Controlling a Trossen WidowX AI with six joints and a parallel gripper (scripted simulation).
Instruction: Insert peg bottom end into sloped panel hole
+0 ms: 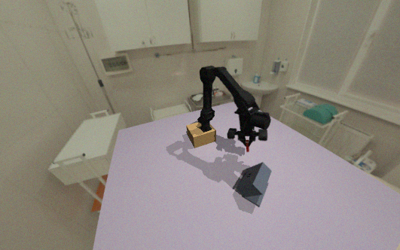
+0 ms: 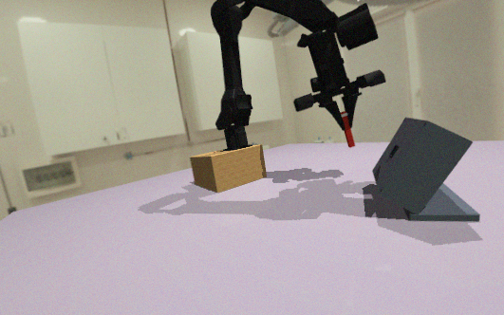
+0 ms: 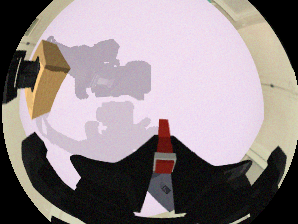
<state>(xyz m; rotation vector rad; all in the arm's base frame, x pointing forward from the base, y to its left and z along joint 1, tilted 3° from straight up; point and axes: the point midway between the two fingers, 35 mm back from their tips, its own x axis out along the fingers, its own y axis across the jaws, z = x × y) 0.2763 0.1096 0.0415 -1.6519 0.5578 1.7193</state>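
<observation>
My gripper tip is 150 mm short of the dark grey sloped panel, 80 mm to the left of it and 50 mm above it. Also, from my gripper tip: red peg 20 mm above.
</observation>
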